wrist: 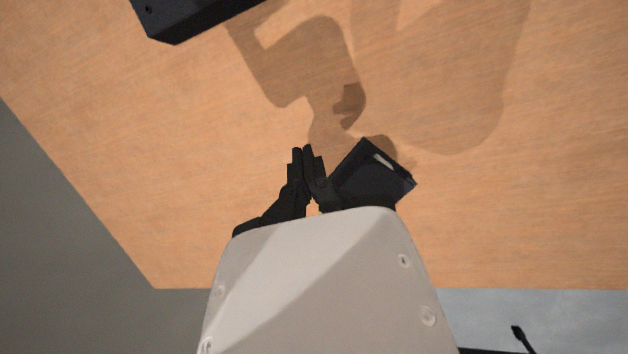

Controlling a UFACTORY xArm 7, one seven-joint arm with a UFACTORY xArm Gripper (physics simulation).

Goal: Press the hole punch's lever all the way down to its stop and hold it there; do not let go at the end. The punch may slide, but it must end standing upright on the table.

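Places are measured from the arm's base along level axes (x ahead, y left, z up), in centimetres.
Pixels of known places: gripper, fingertip midpoint: (305,157).
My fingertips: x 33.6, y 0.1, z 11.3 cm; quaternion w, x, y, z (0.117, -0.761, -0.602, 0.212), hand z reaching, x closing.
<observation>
Behind a point stands the place of what it marks.
The hole punch (372,175) {x 40.8, y 4.7, z 3.0 cm} is a dark, boxy thing right of the fingers, a little right of the middle of the wrist view. Its dark top faces the camera, with a small light patch near its far right edge. Its near part is hidden behind the gripper's body. My gripper (305,157) {x 33.6, y 0.1, z 11.3 cm} is shut and empty, with its black fingertips together just left of the punch. Whether the fingers or the gripper's side touch the punch or its lever, and how far down the lever is, I cannot tell.
A dark box-like object (195,17) {x 12.3, y -9.9, z -1.1 cm} shows at the top left, cut off by the view's edge. The wooden table (150,150) {x 22.2, y -37.4, z -4.7 cm} has its edges at the left and bottom. Arm shadows fall across it. A thin black part (522,339) shows beyond the table at the bottom right.
</observation>
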